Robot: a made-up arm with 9 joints. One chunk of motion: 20 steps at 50 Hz.
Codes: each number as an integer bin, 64 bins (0 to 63) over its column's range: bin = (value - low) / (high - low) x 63, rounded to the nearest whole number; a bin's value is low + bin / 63 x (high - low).
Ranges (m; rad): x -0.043..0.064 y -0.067..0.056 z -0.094..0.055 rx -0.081..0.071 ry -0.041..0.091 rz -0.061..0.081
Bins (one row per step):
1: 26 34 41 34 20 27
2: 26 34 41 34 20 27
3: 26 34 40 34 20 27
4: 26 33 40 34 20 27
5: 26 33 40 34 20 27
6: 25 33 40 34 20 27
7: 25 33 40 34 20 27
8: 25 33 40 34 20 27
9: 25 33 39 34 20 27
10: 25 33 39 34 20 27
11: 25 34 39 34 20 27
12: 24 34 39 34 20 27
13: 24 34 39 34 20 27
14: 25 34 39 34 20 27
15: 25 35 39 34 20 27
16: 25 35 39 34 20 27
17: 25 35 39 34 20 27
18: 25 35 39 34 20 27
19: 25 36 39 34 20 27
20: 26 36 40 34 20 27
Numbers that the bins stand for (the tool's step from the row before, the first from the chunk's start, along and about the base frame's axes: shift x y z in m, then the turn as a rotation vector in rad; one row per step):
1: 0.00116 -0.00062 0.00297 0.00103 0.00090 -0.00014
2: 0.00116 -0.00062 0.00297 0.00103 0.00090 -0.00014
3: 0.00116 -0.00062 0.00060 0.00103 0.00090 -0.00014
4: 0.00116 -0.00257 0.00060 0.00103 0.00090 -0.00014
5: 0.00116 -0.00257 0.00060 0.00103 0.00090 -0.00014
6: -0.00054 -0.00257 0.00060 0.00103 0.00090 -0.00014
7: -0.00054 -0.00257 0.00060 0.00103 0.00090 -0.00014
8: -0.00054 -0.00257 0.00060 0.00103 0.00090 -0.00014
9: -0.00054 -0.00257 -0.00176 0.00103 0.00090 -0.00014
10: -0.00054 -0.00257 -0.00176 0.00103 0.00090 -0.00014
11: -0.00054 -0.00062 -0.00176 0.00103 0.00090 -0.00014
12: -0.00224 -0.00062 -0.00176 0.00103 0.00090 -0.00014
13: -0.00224 -0.00062 -0.00176 0.00103 0.00090 -0.00014
14: -0.00054 -0.00062 -0.00176 0.00103 0.00090 -0.00014
15: -0.00054 0.00133 -0.00176 0.00103 0.00090 -0.00014
16: -0.00054 0.00133 -0.00176 0.00103 0.00090 -0.00014
17: -0.00054 0.00133 -0.00176 0.00103 0.00090 -0.00014
18: -0.00054 0.00133 -0.00176 0.00103 0.00090 -0.00014
19: -0.00054 0.00329 -0.00176 0.00103 0.00090 -0.00014
20: 0.00116 0.00329 0.00060 0.00103 0.00090 -0.00014

